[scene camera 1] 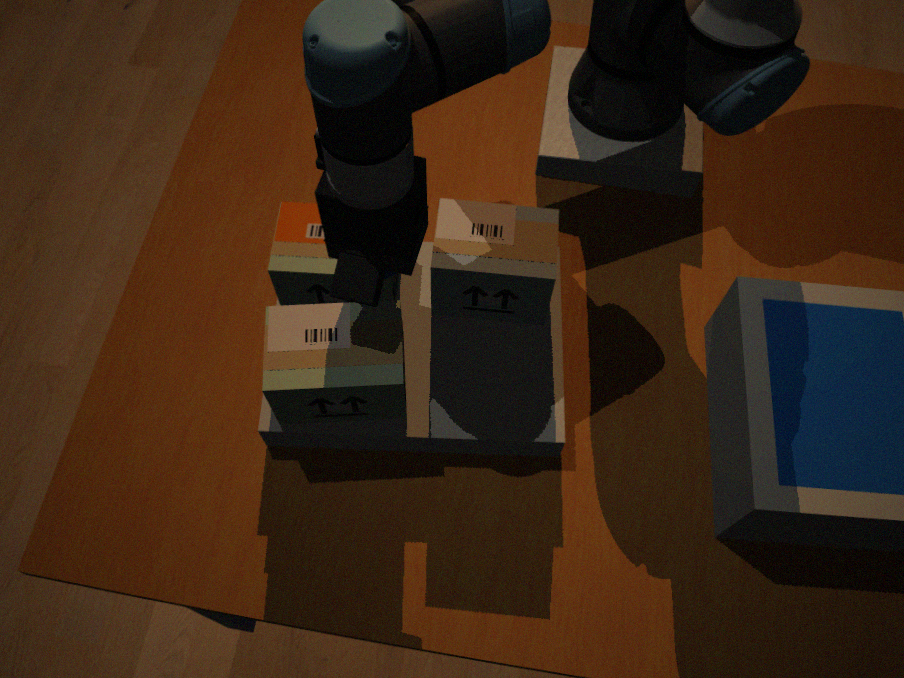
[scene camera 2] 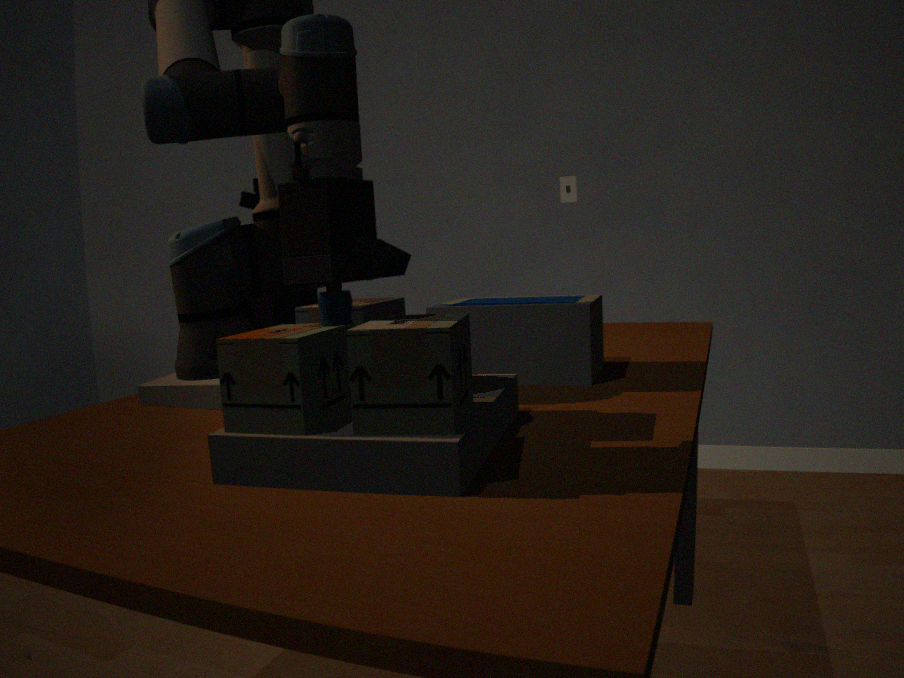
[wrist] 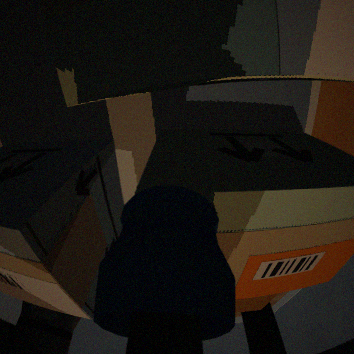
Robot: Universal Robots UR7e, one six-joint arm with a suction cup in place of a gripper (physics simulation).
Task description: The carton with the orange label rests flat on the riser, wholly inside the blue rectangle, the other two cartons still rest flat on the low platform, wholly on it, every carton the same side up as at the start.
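The carton with the orange label rests upright on the low platform, at its back left in scene camera 1. My suction cup is down on this carton's top, near the corner beside the other cartons, with suction apparently holding; the contact itself is partly hidden. A pale-labelled carton stands flat in front of it. Another pale-labelled carton stands flat at the back right. The riser bears the blue rectangle.
The arm's base stands on a pale plate behind the platform. The dark gripper housing hangs over the gap between the cartons. The orange-brown table has its edge at the front in scene camera 1.
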